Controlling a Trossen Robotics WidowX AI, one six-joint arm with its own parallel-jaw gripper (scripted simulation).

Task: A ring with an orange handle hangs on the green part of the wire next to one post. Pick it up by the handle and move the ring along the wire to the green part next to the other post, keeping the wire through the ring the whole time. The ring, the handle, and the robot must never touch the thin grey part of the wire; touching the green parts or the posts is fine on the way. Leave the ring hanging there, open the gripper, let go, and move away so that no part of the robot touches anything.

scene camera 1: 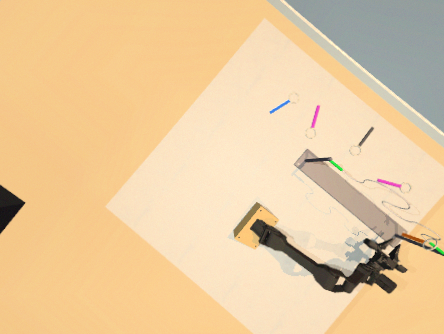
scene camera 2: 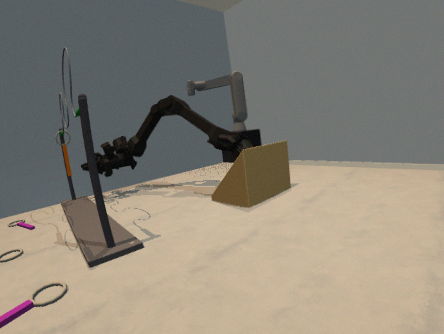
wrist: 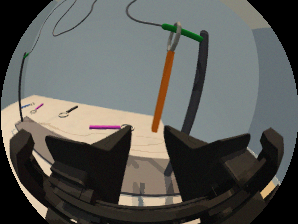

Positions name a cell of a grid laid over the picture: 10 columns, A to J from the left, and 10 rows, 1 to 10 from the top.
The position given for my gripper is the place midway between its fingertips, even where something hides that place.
I see my gripper (scene camera 1: I8).
My gripper is seen too in the wrist view (wrist: E6).
